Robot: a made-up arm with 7 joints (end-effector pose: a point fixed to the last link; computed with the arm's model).
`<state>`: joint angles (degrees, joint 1 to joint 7).
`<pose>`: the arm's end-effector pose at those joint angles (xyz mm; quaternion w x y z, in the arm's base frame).
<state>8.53 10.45 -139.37 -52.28 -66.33 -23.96 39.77</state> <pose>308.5 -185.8 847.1 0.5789 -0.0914 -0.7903 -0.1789</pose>
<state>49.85 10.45 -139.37 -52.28 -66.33 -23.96 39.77</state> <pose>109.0 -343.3 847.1 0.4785 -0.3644 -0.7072 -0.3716</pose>
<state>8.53 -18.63 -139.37 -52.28 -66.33 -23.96 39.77</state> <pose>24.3 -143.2 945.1 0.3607 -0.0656 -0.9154 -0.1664</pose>
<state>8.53 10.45 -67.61 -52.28 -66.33 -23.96 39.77</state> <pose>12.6 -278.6 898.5 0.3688 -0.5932 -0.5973 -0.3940</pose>
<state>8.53 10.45 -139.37 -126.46 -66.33 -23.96 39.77</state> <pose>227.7 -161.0 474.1 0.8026 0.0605 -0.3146 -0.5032</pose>
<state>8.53 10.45 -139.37 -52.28 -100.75 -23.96 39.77</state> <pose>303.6 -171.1 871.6 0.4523 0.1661 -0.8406 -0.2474</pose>
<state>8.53 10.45 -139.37 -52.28 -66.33 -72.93 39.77</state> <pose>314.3 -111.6 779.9 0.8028 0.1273 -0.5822 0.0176</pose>
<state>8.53 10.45 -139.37 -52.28 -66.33 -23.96 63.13</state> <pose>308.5 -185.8 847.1 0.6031 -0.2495 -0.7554 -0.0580</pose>
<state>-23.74 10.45 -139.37 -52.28 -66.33 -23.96 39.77</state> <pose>360.1 7.6 847.1 0.6058 0.1318 -0.7846 -0.0109</pose>
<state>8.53 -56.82 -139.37 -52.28 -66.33 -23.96 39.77</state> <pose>-354.1 -86.4 844.0 0.0416 -0.0257 -0.9898 -0.1341</pose>
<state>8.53 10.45 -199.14 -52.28 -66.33 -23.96 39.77</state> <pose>342.1 79.3 848.2 0.5871 0.3621 -0.7218 0.0567</pose>
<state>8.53 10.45 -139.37 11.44 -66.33 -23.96 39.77</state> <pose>136.6 41.4 1022.8 0.1934 -0.1944 -0.9476 0.1637</pose>
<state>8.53 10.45 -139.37 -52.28 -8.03 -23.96 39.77</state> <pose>287.5 -223.5 826.4 0.6713 -0.4970 -0.5491 -0.0303</pose>
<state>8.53 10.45 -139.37 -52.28 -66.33 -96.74 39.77</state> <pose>287.2 -79.3 753.4 0.8611 0.2277 -0.4401 0.1143</pose>
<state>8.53 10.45 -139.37 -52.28 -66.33 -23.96 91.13</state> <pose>308.5 -185.8 847.1 0.5992 -0.4249 -0.6726 0.0897</pose>
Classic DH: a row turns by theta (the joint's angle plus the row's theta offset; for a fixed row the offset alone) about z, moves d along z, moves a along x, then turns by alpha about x. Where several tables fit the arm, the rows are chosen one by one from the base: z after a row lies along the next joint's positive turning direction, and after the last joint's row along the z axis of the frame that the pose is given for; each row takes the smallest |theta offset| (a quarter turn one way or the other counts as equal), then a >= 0, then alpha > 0; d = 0 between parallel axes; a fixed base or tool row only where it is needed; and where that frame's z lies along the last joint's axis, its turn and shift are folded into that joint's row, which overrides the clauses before.
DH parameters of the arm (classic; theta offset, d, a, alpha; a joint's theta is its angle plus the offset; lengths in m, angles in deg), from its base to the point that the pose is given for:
base (fixed): 0 0 0 180
joint 1: 0 -0.342 0 90
joint 2: 0 -0.0098 0 -90
joint 3: 0 -0.3788 0 90
joint 4: 0 -0.011 0 -90
joint 5: 0 -0.206 0 90
joint 6: 0 -0.0003 0 -90
joint 7: 0 -0.1209 0 0

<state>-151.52 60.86 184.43 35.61 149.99 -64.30 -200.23</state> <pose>-294.6 200.6 802.7 0.0006 0.9297 0.1108 -0.3513</pose>
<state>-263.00 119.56 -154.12 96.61 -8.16 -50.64 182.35</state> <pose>76.9 -518.4 344.6 0.2752 -0.5266 0.5598 0.5776</pose>
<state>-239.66 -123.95 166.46 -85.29 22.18 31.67 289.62</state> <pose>357.0 421.0 321.2 0.1578 -0.5022 -0.6322 0.5685</pose>
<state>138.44 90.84 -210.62 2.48 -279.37 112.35 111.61</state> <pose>-349.0 -419.0 417.3 0.0793 0.7658 -0.4543 -0.4482</pose>
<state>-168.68 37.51 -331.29 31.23 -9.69 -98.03 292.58</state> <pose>-338.5 104.5 830.0 0.1281 0.3206 -0.9040 -0.2523</pose>
